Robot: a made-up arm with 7 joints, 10 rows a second.
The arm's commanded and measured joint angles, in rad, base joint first. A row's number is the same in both.
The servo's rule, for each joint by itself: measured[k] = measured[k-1] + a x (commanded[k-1-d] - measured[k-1]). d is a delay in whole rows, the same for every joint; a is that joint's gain. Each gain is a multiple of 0.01, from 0.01 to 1. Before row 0 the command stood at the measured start. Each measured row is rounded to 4 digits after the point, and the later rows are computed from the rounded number. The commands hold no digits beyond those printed.
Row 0, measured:
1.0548 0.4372 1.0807 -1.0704 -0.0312 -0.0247 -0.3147
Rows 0 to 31, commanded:
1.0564 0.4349 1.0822 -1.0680 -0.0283 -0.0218 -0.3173
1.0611 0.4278 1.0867 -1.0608 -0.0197 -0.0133 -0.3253
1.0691 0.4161 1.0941 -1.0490 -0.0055 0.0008 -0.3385
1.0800 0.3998 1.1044 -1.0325 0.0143 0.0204 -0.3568
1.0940 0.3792 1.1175 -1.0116 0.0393 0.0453 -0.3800
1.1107 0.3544 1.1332 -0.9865 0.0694 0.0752 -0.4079
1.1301 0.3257 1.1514 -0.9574 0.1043 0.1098 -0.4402
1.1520 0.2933 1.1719 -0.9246 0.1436 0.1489 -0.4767
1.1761 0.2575 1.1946 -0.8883 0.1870 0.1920 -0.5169
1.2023 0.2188 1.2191 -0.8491 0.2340 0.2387 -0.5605
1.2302 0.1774 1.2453 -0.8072 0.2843 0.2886 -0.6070
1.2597 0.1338 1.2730 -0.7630 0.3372 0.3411 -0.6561
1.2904 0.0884 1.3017 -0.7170 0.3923 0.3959 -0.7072
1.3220 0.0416 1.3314 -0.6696 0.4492 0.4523 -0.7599
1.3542 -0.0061 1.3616 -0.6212 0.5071 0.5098 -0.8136
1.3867 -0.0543 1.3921 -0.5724 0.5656 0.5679 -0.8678
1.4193 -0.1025 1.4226 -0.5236 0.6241 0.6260 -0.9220
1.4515 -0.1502 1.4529 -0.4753 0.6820 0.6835 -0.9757
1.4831 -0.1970 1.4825 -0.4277 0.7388 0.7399 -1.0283
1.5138 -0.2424 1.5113 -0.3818 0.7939 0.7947 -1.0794
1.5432 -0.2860 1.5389 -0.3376 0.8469 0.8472 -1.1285
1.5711 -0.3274 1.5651 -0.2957 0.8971 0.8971 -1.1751
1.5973 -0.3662 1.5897 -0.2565 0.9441 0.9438 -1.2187
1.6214 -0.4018 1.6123 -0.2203 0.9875 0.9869 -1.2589
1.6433 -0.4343 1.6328 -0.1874 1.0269 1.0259 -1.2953
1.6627 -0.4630 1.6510 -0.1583 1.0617 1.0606 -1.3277
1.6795 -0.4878 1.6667 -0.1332 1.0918 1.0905 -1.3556
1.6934 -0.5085 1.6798 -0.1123 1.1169 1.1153 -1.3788
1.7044 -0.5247 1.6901 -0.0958 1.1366 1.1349 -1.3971
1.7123 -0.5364 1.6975 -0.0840 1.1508 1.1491 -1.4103
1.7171 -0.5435 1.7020 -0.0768 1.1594 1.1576 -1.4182
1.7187 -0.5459 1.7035 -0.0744 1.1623 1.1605 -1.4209
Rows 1 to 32, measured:
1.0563 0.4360 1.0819 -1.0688 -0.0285 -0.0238 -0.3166
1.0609 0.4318 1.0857 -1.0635 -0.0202 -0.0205 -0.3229
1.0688 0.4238 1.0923 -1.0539 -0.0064 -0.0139 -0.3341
1.0796 0.4116 1.1019 -1.0398 0.0131 -0.0033 -0.3504
1.0934 0.3951 1.1142 -1.0212 0.0377 0.0118 -0.3717
1.1100 0.3743 1.1292 -0.9983 0.0675 0.0315 -0.3978
1.1293 0.3495 1.1467 -0.9713 0.1021 0.0558 -0.4283
1.1511 0.3208 1.1666 -0.9405 0.1411 0.0847 -0.4631
1.1751 0.2885 1.1887 -0.9060 0.1842 0.1180 -0.5018
1.2012 0.2530 1.2127 -0.8684 0.2310 0.1554 -0.5441
1.2290 0.2144 1.2385 -0.8280 0.2811 0.1967 -0.5894
1.2585 0.1733 1.2658 -0.7851 0.3338 0.2415 -0.6374
1.2891 0.1300 1.2942 -0.7402 0.3888 0.2894 -0.6877
1.3207 0.0849 1.3236 -0.6936 0.4456 0.3399 -0.7397
1.3529 0.0385 1.3536 -0.6458 0.5034 0.3926 -0.7929
1.3853 -0.0088 1.3840 -0.5974 0.5619 0.4469 -0.8468
1.4179 -0.0566 1.4145 -0.5487 0.6204 0.5024 -0.9009
1.4502 -0.1043 1.4448 -0.5003 0.6783 0.5585 -0.9548
1.4818 -0.1516 1.4746 -0.4524 0.7352 0.6147 -1.0077
1.5125 -0.1979 1.5036 -0.4058 0.7904 0.6705 -1.0593
1.5420 -0.2428 1.5315 -0.3608 0.8435 0.7253 -1.1091
1.5699 -0.2859 1.5580 -0.3178 0.8939 0.7786 -1.1566
1.5962 -0.3269 1.5830 -0.2773 0.9411 0.8298 -1.2013
1.6204 -0.3651 1.6061 -0.2397 0.9847 0.8785 -1.2428
1.6424 -0.4004 1.6272 -0.2052 1.0244 0.9242 -1.2806
1.6619 -0.4323 1.6460 -0.1742 1.0595 0.9665 -1.3145
1.6788 -0.4606 1.6624 -0.1471 1.0899 1.0049 -1.3441
1.6928 -0.4850 1.6761 -0.1241 1.1153 1.0391 -1.3691
1.7039 -0.5052 1.6872 -0.1054 1.1353 1.0688 -1.3893
1.7120 -0.5211 1.6953 -0.0913 1.1499 1.0937 -1.4044
1.7169 -0.5325 1.7006 -0.0817 1.1588 1.1135 -1.4143
1.7186 -0.5393 1.7029 -0.0769 1.1621 1.1281 -1.4191
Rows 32 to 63, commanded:
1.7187 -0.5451 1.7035 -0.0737 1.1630 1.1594 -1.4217
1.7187 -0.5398 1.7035 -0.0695 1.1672 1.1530 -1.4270
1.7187 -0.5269 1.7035 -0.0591 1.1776 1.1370 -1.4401
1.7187 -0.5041 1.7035 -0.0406 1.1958 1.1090 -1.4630
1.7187 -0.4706 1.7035 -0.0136 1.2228 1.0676 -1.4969
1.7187 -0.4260 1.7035 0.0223 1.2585 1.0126 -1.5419
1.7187 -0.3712 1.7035 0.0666 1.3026 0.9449 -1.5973
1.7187 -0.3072 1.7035 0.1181 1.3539 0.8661 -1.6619
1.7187 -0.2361 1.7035 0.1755 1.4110 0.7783 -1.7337
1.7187 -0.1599 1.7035 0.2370 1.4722 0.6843 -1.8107
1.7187 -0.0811 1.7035 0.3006 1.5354 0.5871 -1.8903
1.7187 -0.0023 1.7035 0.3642 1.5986 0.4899 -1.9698
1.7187 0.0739 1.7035 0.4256 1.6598 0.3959 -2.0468
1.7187 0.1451 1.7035 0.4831 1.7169 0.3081 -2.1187
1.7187 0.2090 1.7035 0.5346 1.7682 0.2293 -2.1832
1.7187 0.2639 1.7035 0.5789 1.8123 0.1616 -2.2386
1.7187 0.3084 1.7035 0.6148 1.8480 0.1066 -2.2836
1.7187 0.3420 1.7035 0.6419 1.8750 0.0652 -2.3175
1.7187 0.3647 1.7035 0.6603 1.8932 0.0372 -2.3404
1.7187 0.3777 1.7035 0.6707 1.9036 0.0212 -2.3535
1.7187 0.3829 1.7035 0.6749 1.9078 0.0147 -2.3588
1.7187 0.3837 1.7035 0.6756 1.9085 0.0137 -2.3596
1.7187 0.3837 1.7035 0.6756 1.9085 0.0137 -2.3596
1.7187 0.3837 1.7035 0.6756 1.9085 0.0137 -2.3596
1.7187 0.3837 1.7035 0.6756 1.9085 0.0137 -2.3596
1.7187 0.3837 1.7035 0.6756 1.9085 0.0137 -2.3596
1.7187 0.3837 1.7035 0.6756 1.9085 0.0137 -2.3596
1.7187 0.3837 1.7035 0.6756 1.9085 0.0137 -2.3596
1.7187 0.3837 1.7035 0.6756 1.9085 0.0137 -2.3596
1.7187 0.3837 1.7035 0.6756 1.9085 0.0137 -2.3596
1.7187 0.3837 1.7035 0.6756 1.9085 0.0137 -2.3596
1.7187 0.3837 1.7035 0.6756 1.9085 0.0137 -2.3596
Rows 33 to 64, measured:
1.7187 -0.5423 1.7034 -0.0748 1.1629 1.1378 -1.4210
1.7187 -0.5410 1.7035 -0.0713 1.1669 1.1425 -1.4253
1.7187 -0.5338 1.7035 -0.0632 1.1770 1.1408 -1.4360
1.7187 -0.5187 1.7035 -0.0483 1.1947 1.1309 -1.4554
1.7187 -0.4942 1.7035 -0.0254 1.2211 1.1113 -1.4853
1.7187 -0.4594 1.7035 0.0061 1.2563 1.0807 -1.5261
1.7187 -0.4144 1.7035 0.0460 1.2998 1.0386 -1.5774
1.7187 -0.3597 1.7035 0.0936 1.3507 0.9851 -1.6382
1.7187 -0.2967 1.7035 0.1477 1.4074 0.9210 -1.7070
1.7187 -0.2269 1.7035 0.2066 1.4683 0.8476 -1.7817
1.7187 -0.1525 1.7035 0.2686 1.5314 0.7668 -1.8599
1.7187 -0.0759 1.7035 0.3317 1.5946 0.6810 -1.9390
1.7187 0.0005 1.7035 0.3937 1.6559 0.5926 -2.0166
1.7187 0.0742 1.7035 0.4527 1.7132 0.5044 -2.0901
1.7187 0.1429 1.7035 0.5068 1.7649 0.4191 -2.1571
1.7187 0.2046 1.7035 0.5544 1.8095 0.3393 -2.2158
1.7187 0.2575 1.7035 0.5943 1.8457 0.2672 -2.2646
1.7187 0.3006 1.7035 0.6257 1.8732 0.2046 -2.3027
1.7187 0.3333 1.7035 0.6485 1.8920 0.1527 -2.3298
1.7187 0.3559 1.7035 0.6632 1.9029 0.1119 -2.3469
1.7187 0.3697 1.7035 0.6709 1.9075 0.0818 -2.3555
1.7187 0.3768 1.7035 0.6740 1.9084 0.0607 -2.3585
1.7187 0.3803 1.7035 0.6751 1.9085 0.0461 -2.3593
1.7187 0.3820 1.7035 0.6754 1.9085 0.0361 -2.3595
1.7187 0.3829 1.7035 0.6755 1.9085 0.0292 -2.3596
1.7187 0.3833 1.7035 0.6756 1.9085 0.0244 -2.3596
1.7187 0.3835 1.7035 0.6756 1.9085 0.0211 -2.3596
1.7187 0.3836 1.7035 0.6756 1.9085 0.0188 -2.3596
1.7187 0.3837 1.7035 0.6756 1.9085 0.0172 -2.3596
1.7187 0.3837 1.7035 0.6756 1.9085 0.0161 -2.3596
1.7187 0.3837 1.7035 0.6756 1.9085 0.0154 -2.3596
1.7187 0.3837 1.7035 0.6756 1.9085 0.0149 -2.3596

